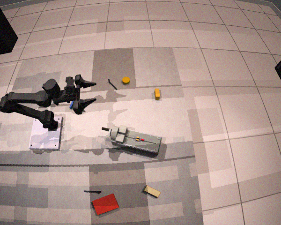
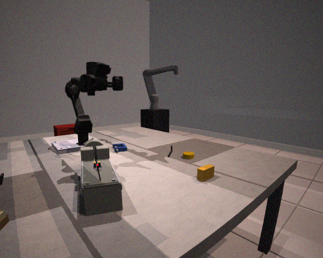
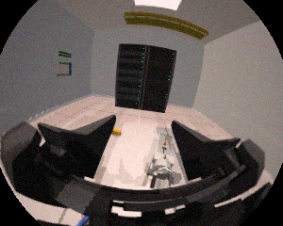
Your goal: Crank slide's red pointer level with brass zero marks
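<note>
Right now my gripper tip is 1 cm short of the dark crank handle, 7 cm to the left of it and 27 cm above it. Also, from my gripper tip: blue block 19 cm behind, 12 cm to the left, 32 cm below; bent black rod 3 cm ahead, 28 cm to the left, 32 cm below; red pointer 20 cm ahead, 16 cm to the right, 25 cm below.
</note>
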